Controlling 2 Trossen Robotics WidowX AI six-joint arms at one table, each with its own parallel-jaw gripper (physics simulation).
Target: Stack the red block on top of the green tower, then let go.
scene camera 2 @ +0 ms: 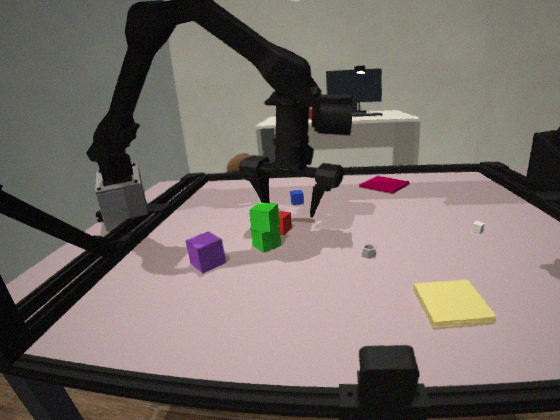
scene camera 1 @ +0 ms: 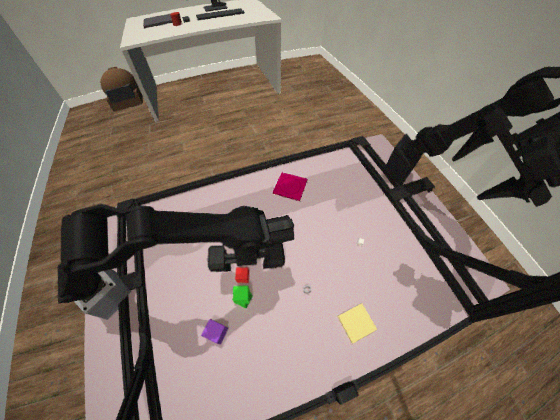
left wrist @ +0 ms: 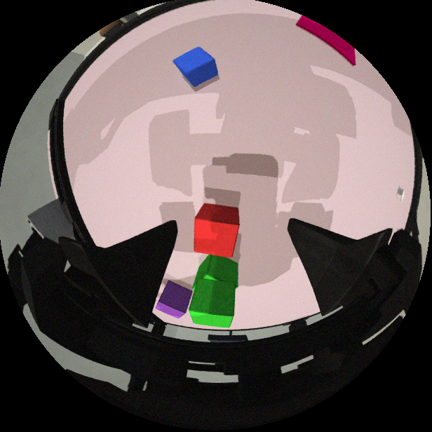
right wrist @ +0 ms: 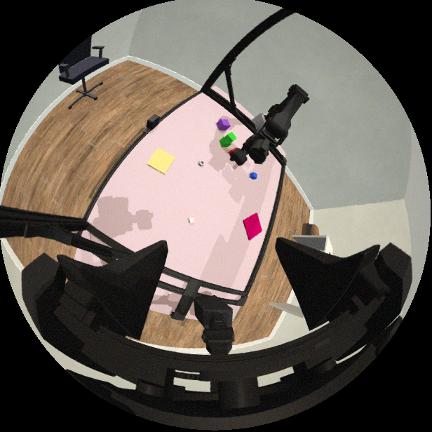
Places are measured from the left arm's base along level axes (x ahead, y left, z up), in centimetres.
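Where they show: left gripper, between the fingertips: (scene camera 2: 289,213) (scene camera 1: 247,268); right gripper, between the fingertips: (scene camera 1: 465,179); left arm's base, origin of its link: (scene camera 2: 117,176) (scene camera 1: 88,285); right arm's base, origin of its link: (scene camera 1: 409,151).
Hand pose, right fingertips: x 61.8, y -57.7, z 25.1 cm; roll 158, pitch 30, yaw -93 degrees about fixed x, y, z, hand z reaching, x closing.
Each offset is from my right fingertips to the top centre of the thing.
The red block {dz -32.8, dx -32.7, dy +31.8 cm} (scene camera 1: 242,275) (scene camera 2: 285,223) (left wrist: 216,237) (right wrist: 232,150) sits on the table right beside the green tower, on its far side in scene camera 2, which partly hides it. The green tower {dz -28.6, dx -37.4, dy +27.2 cm} (scene camera 1: 242,295) (scene camera 2: 265,227) (left wrist: 214,295) (right wrist: 227,140) is two green blocks, one on the other, slightly turned. My left gripper (scene camera 1: 246,256) (scene camera 2: 290,210) (left wrist: 234,225) points down, open and empty, above and slightly beyond the red block; its fingertips are hidden in scene camera 1. My right gripper (scene camera 1: 466,178) (right wrist: 222,245) is open and empty, high off the right side of the table.
A purple block {dz -31.7, dx -48.3, dy +27.0 cm} (scene camera 1: 214,331) (scene camera 2: 206,252) (left wrist: 174,299) lies near the tower. A blue block {dz -33.5, dx -22.9, dy +43.6 cm} (scene camera 2: 297,197) (left wrist: 196,66) lies farther back. A magenta pad {dz -35.4, dx +2.0, dy +40.8 cm} (scene camera 1: 290,186), yellow pad {dz -35.2, dx -23.9, dy -0.6 cm} (scene camera 1: 357,323), white cube {dz -34.6, dx -2.4, dy +10.2 cm} (scene camera 1: 361,242) and grey nut {dz -34.8, dx -24.5, dy +15.2 cm} (scene camera 1: 307,289) lie elsewhere on the table.
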